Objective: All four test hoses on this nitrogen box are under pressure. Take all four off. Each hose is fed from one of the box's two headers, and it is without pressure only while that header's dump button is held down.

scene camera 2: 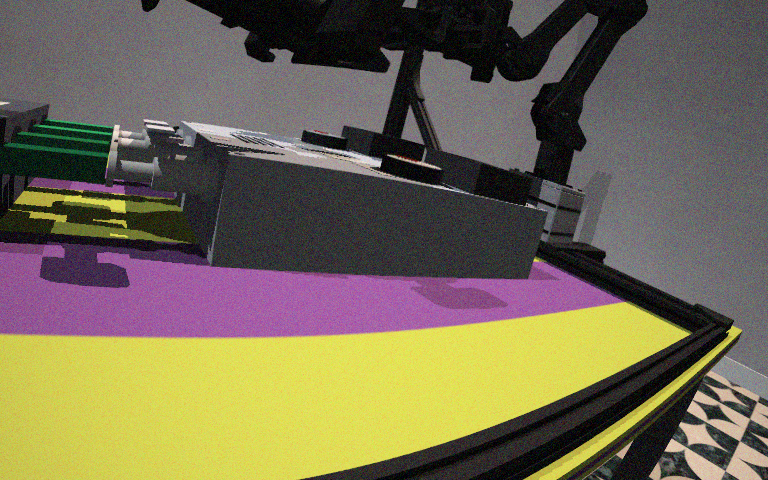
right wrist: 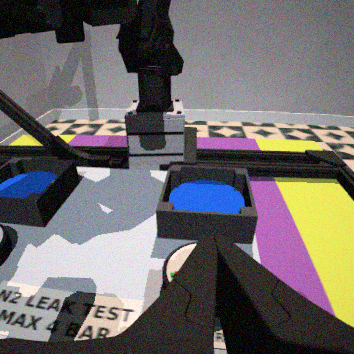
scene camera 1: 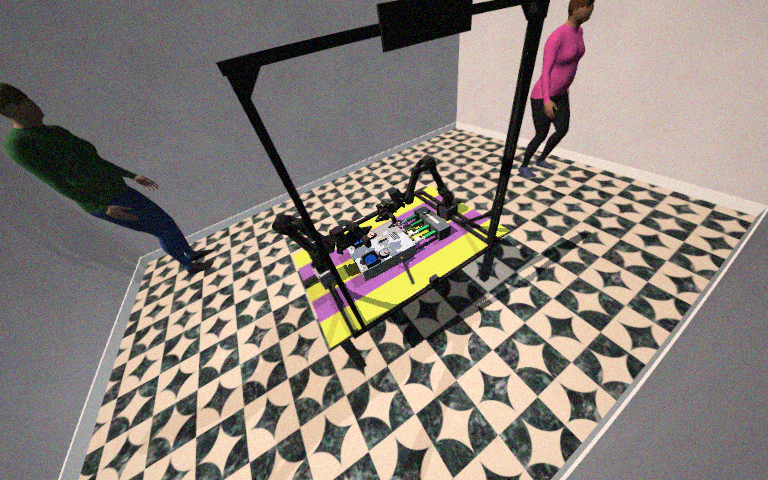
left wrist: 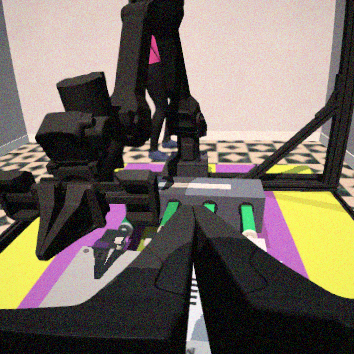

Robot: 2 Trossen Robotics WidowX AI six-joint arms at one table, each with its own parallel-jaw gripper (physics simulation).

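Places are measured from the left arm's base along level axes (x left, y back, z up), in metres.
Pixels of known places: left gripper, fingertip midpoint: (scene camera 1: 371, 226) (left wrist: 190, 216); right gripper, fingertip midpoint: (scene camera 2: 385, 68) (right wrist: 211, 246) (scene camera 1: 375, 221) (left wrist: 40, 257); left arm's base, origin of the base link: (scene camera 2: 549, 181) (right wrist: 155, 106) (scene camera 1: 322, 268); right arm's base, origin of the base link: (scene camera 1: 447, 204) (left wrist: 188, 156).
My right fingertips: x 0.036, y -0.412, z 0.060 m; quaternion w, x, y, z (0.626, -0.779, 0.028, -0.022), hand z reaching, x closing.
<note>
For each thing: its middle in the pictures, then the offset to it from my right fingertips. "spot": a spot on its surface instead. Level surfaces: height alone.
- button, body centre: (right wrist: 205, 207) dx +0.020, dy +0.139, dz -0.086 m
- gauge, surface spot: (right wrist: 179, 262) spot: dx -0.009, dy +0.062, dz -0.077 m
- grey block, surface spot: (scene camera 2: 22, 116) spot: dx -0.128, dy -0.289, dz -0.095 m
- striped table, its level: dz -0.171 m
The nitrogen box (scene camera 1: 390, 243) (scene camera 2: 368, 220) has two blue dump buttons in black housings; in the right wrist view one button (right wrist: 207, 197) is right of centre, the other (right wrist: 27, 186) at the left. Green hoses (scene camera 1: 433, 233) (scene camera 2: 56, 161) (left wrist: 247, 217) run from a grey block to pale couplings (scene camera 2: 135, 171) at the box's end. The far hose's coupling is partly hidden. My left gripper (left wrist: 190, 216) is shut and empty above the box, pointing toward the hoses. My right gripper (left wrist: 40, 257) (right wrist: 211, 246) is shut and empty above the box, its tips appearing before the right-hand button housing and partly covering a gauge (right wrist: 179, 262).
The grey block (scene camera 2: 22, 116) (left wrist: 225, 190) holds the hoses' other ends. Dark frame rails (scene camera 2: 634, 283) edge the striped table (scene camera 2: 283, 396). Posts of the overhead frame (scene camera 1: 512, 130) stand at its sides. Two people stand beyond the table.
</note>
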